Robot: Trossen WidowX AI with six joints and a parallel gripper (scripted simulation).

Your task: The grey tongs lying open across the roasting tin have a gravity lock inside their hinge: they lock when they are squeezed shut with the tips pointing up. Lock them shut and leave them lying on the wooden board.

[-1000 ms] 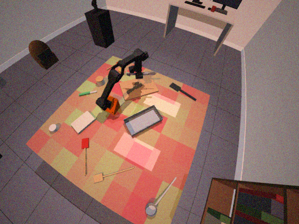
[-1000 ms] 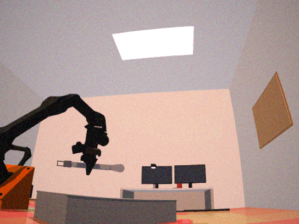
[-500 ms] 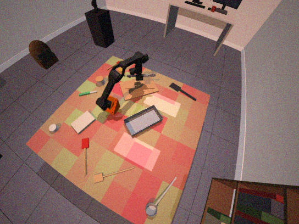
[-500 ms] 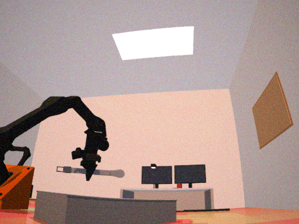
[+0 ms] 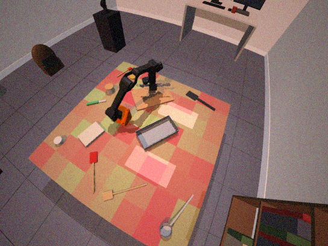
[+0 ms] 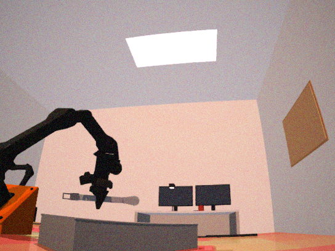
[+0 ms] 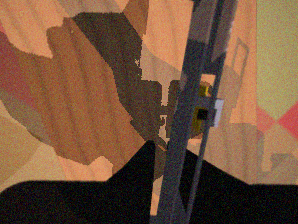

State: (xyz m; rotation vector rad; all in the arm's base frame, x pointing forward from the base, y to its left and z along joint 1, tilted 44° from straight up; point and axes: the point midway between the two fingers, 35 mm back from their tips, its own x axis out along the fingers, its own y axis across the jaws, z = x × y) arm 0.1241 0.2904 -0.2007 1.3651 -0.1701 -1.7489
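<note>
The wooden board lies 90 mm below my gripper tip and 10 mm to the right of it. From my gripper tip the other things lie so: white slab 580 mm to the right, 250 mm behind, 80 mm below; then black spatula 420 mm ahead, 170 mm to the left, 90 mm below; then grey roasting tin 330 mm to the right, 220 mm ahead, 70 mm below.
</note>
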